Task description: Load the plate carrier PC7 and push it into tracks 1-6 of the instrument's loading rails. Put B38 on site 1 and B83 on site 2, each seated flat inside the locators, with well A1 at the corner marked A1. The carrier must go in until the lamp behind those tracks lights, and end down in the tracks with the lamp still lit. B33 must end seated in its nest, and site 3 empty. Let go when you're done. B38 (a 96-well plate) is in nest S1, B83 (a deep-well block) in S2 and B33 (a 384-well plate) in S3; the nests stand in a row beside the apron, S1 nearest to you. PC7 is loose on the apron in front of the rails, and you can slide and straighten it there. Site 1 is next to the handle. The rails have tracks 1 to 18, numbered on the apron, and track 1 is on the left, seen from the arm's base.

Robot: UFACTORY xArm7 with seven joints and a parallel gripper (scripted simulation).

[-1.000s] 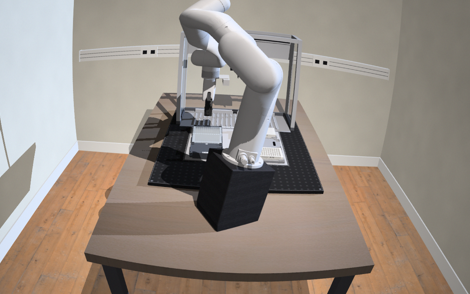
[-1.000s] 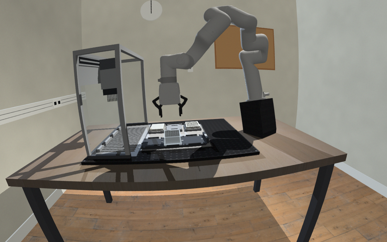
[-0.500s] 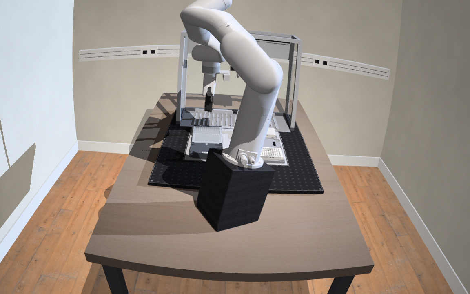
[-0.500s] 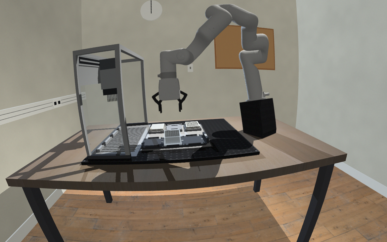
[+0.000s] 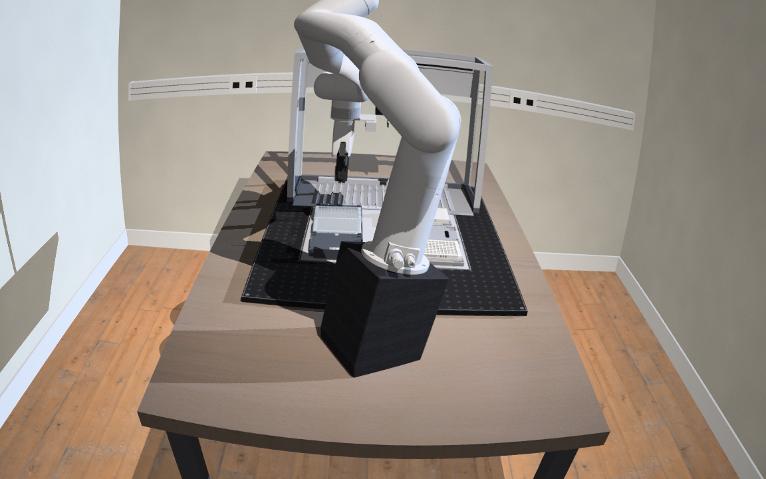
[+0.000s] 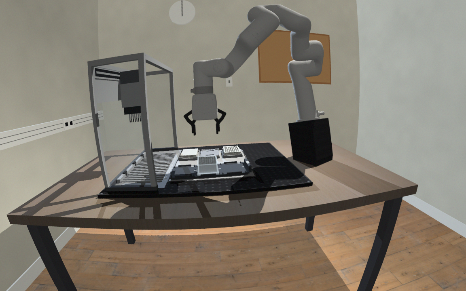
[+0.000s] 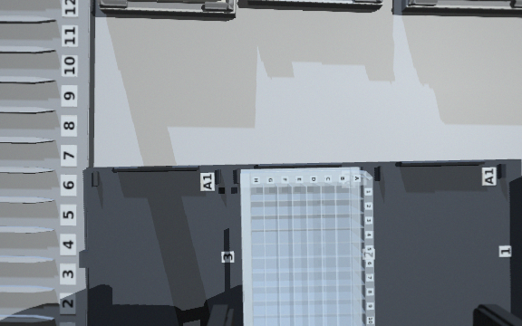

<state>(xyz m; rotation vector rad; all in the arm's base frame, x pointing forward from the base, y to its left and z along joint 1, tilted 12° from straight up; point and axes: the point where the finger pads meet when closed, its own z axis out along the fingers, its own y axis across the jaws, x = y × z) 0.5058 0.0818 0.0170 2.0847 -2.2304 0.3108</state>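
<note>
Right now my hand is 240 mm to the left of the 96-well plate B38, 150 mm above it and 140 mm past it. From my hand the other things lie so: plate carrier PC7: 150 mm below; then nest S1: 240 mm to the right, 160 mm below, 140 mm behind; then nest S2: 250 mm to the right, 160 mm below, 30 mm behind.
</note>
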